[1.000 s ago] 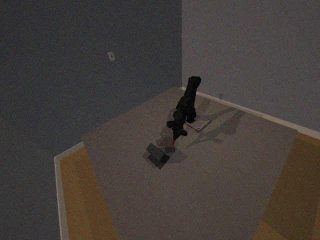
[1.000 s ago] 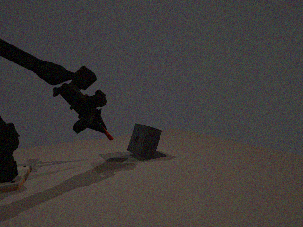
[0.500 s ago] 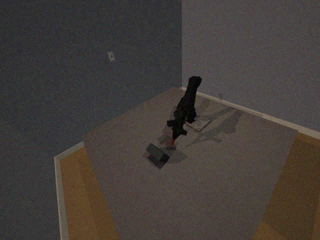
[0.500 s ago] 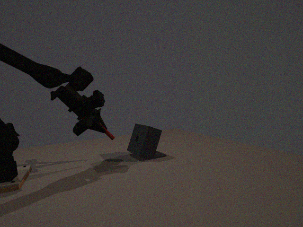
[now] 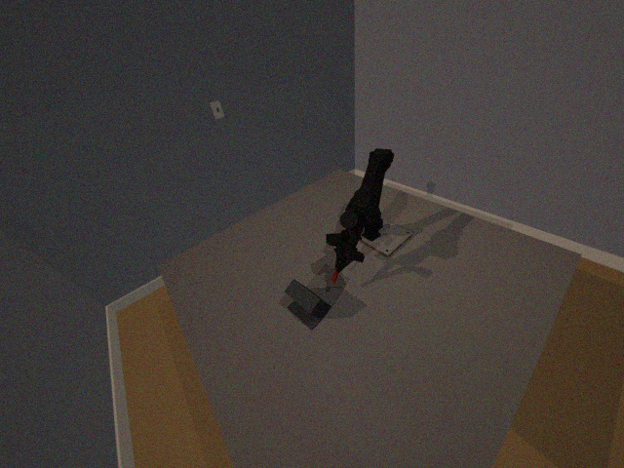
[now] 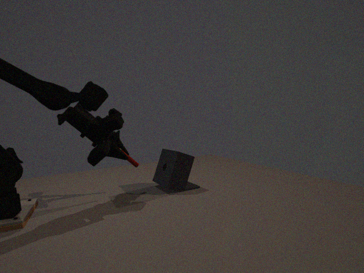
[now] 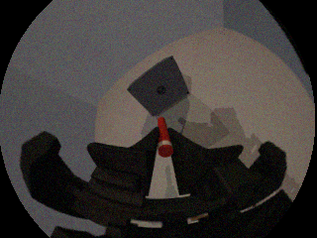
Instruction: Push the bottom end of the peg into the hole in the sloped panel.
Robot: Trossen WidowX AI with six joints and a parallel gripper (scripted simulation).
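Now: gripper tip 13 cm short of the dark sloped panel, 5 cm above it and 1 cm to the left of it. Also, from my gripper tip: red peg (1 cm behind, 1 cm above).
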